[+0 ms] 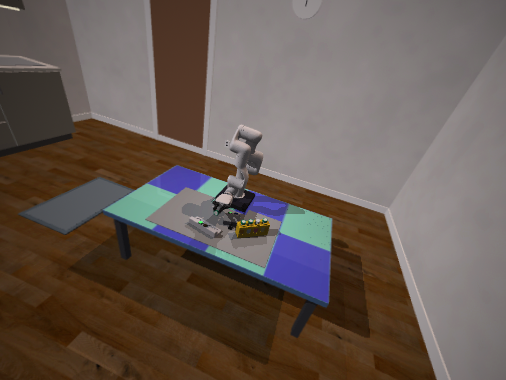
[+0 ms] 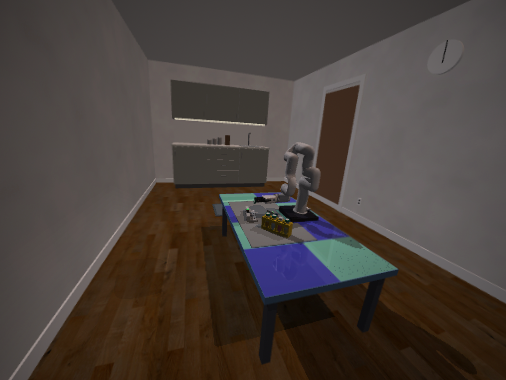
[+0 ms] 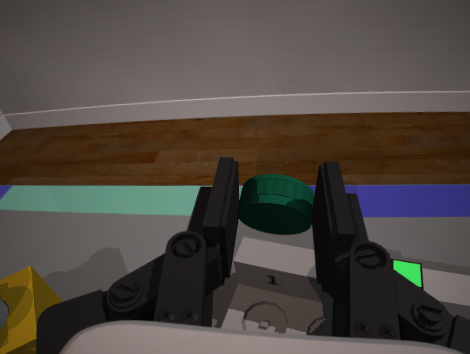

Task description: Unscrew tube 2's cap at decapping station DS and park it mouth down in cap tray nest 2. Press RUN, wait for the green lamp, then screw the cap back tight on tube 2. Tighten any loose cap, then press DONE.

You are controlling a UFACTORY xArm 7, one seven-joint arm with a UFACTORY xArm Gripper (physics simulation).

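Frame: origin at the arm's base, x ahead, y left, z up, level; millimetres.
Where they show: gripper, fingertip midpoint: (image 1: 216, 210) (image 2: 255, 199) (image 3: 276, 186); arm's base at its link origin: (image 1: 237, 194) (image 2: 299, 211).
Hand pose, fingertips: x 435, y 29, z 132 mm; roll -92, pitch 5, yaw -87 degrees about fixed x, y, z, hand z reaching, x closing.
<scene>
Things, the pixels of their top centre, and the offset from my fingertips. "*": a spot on its surface instead. Level surfaces: height alone.
- dark green ribbed screw cap at its top centre: (image 3: 274, 175) dy +1, dx +2, dz +4 mm
- grey mat at its surface level: dz -167 mm
- round nest at a spot on its surface: (image 3: 264, 316) * dy +16, dx +20, dz -161 mm
- lit green square at a spot on its surface: (image 3: 407, 272) * dy -89, dx +37, dz -113 mm
- yellow tube rack at its top centre: (image 1: 254, 222) (image 2: 277, 218) dy +238, dx -102, dz -64 mm
- long grey strip at a spot on its surface: (image 1: 205, 226) * dy -43, dx +51, dz -118 mm
My gripper (image 3: 276, 186) (image 1: 216, 209) (image 2: 259, 200) is shut on a dark green ribbed screw cap (image 3: 276, 204), held flat between the two black fingers. It hangs low over the grey mat (image 1: 175, 210) (image 3: 113, 236), just above a grey block marked 1 (image 3: 271, 266) with a round nest (image 3: 264, 316) in it. A lit green square (image 3: 407, 272) shows on the block to the right of the fingers. The yellow tube rack (image 1: 252, 228) (image 2: 277, 225) (image 3: 18, 293) with several capped tubes stands to one side of the gripper.
A long grey strip (image 1: 205, 226) (image 2: 250, 213) with a green light lies on the mat in front of the arm. Small dark fixtures (image 1: 228, 222) stand between it and the rack. The arm's black base (image 1: 241, 200) sits behind. The table edge (image 3: 94, 199) is near, with floor beyond.
</scene>
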